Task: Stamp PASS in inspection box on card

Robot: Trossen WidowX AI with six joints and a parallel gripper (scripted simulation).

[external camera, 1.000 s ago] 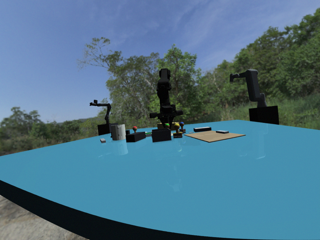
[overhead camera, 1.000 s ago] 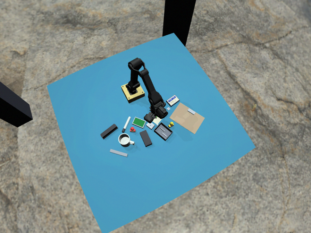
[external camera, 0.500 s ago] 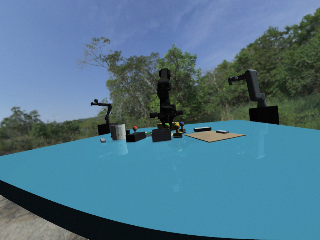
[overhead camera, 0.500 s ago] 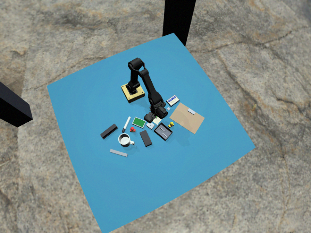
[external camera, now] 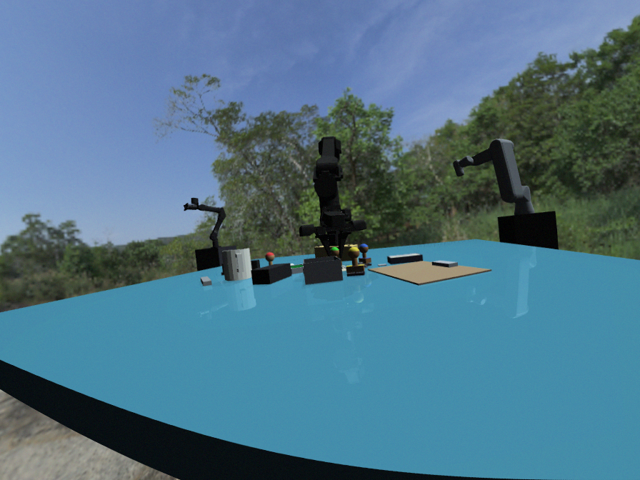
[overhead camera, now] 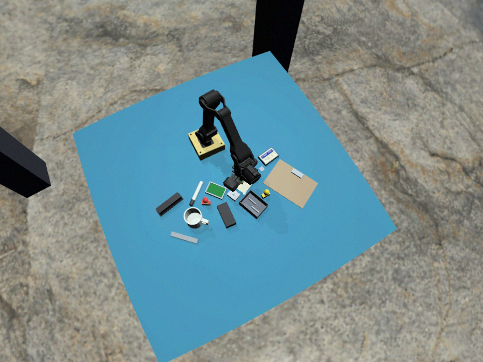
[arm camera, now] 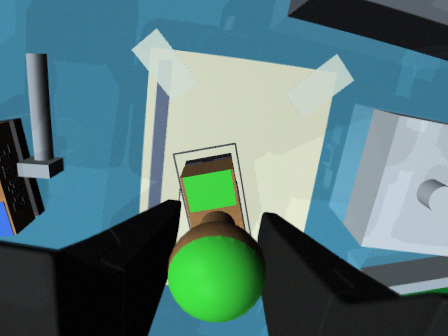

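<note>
My gripper tip is 10 mm past the green-knobbed stamp and 10 mm above it. From my gripper tip the other things lie so: green ink pad 20 mm behind, 130 mm to the right, 30 mm below; cream card 30 mm below; blue-knobbed stamp 40 mm behind, 80 mm to the left, 10 mm below.
</note>
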